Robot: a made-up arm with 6 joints.
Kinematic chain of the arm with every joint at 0, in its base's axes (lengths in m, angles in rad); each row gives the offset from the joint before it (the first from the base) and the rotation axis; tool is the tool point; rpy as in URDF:
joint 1: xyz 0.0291 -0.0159 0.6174 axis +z
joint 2: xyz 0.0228 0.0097 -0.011 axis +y
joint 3: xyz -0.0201 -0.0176 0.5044 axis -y
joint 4: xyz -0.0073 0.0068 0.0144 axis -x
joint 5: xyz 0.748 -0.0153 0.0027 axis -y
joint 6: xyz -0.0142 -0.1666 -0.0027 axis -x
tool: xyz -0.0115 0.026 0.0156 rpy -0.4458 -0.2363 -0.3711
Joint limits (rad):
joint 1: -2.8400..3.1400
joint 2: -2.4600..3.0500
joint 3: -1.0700..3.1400
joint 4: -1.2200..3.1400
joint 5: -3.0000..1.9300
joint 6: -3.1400..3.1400
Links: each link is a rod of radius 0.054 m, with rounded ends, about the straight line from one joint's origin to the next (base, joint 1, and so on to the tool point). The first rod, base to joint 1, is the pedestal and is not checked.
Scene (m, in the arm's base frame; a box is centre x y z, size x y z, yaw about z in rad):
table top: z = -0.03
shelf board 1: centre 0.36 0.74 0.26 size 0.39 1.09 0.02 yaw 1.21
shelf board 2: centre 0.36 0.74 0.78 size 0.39 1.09 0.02 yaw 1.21
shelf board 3: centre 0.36 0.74 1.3 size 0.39 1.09 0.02 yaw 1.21
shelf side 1: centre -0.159 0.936 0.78 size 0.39 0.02 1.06 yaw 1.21
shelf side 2: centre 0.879 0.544 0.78 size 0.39 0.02 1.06 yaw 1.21
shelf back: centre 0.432 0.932 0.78 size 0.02 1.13 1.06 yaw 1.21
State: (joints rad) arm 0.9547 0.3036 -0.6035 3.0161 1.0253 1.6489
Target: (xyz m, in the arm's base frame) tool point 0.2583 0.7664 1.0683
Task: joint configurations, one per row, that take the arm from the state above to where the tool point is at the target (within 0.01 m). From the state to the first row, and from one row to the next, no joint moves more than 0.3 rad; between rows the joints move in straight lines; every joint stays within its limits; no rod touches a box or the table.
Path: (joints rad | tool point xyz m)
1: 0.8966 0.1099 -0.8057 3.0541 0.9915 1.6223 | 0.2555 0.5284 0.5531
2: 0.8385 -0.0838 -1.0079 3.0922 0.9577 1.5958 | 0.2136 0.4345 0.5438
3: 0.8846 -0.3072 -0.9062 3.0677 0.9494 1.5930 | 0.2230 0.4778 0.7096
4: 0.9307 -0.5306 -0.8045 3.0433 0.9410 1.5902 | 0.1917 0.4728 0.8920
5: 0.9769 -0.7541 -0.7028 3.0188 0.9327 1.5874 | 0.1241 0.4109 1.0683
6: 1.0156 -0.4761 -0.4982 2.9861 0.9668 1.6152 | 0.1711 0.5144 1.1039
7: 1.0543 -0.1982 -0.2937 2.9534 1.0010 1.6430 | 0.2179 0.6357 1.1052
8: 1.0930 0.0798 -0.0891 2.9207 1.0351 1.6708 | 0.2583 0.7664 1.0683

